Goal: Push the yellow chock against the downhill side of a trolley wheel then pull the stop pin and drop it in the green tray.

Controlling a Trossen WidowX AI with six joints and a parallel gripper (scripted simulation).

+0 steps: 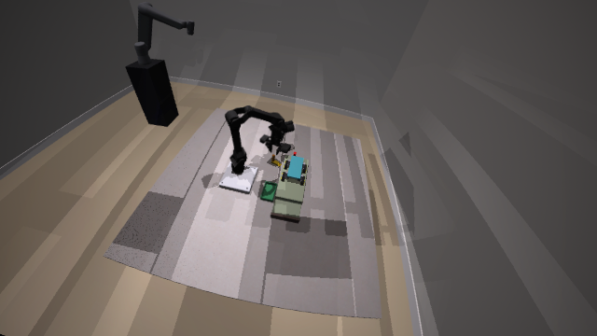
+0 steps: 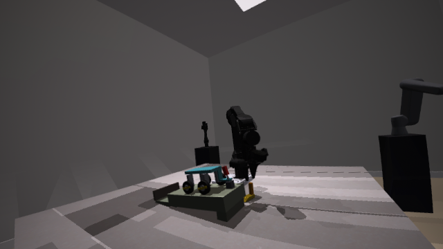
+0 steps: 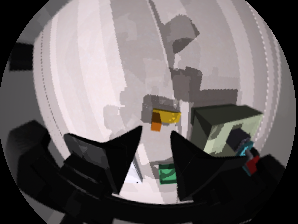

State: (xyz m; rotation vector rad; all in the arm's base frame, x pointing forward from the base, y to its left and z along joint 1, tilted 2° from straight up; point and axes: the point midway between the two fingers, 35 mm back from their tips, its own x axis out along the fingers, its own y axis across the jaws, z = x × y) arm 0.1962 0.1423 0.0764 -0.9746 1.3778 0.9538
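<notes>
My gripper tip is 60 mm above the yellow chock, 20 mm short of it and 10 mm to the left of it. From my gripper tip the other things lie so: pale green ramp: 150 mm to the right, 140 mm ahead, 30 mm below; trolley: 140 mm to the right, 140 mm ahead, 30 mm above; red-headed stop pin: 130 mm ahead, 50 mm above, 40 mm to the right.
</notes>
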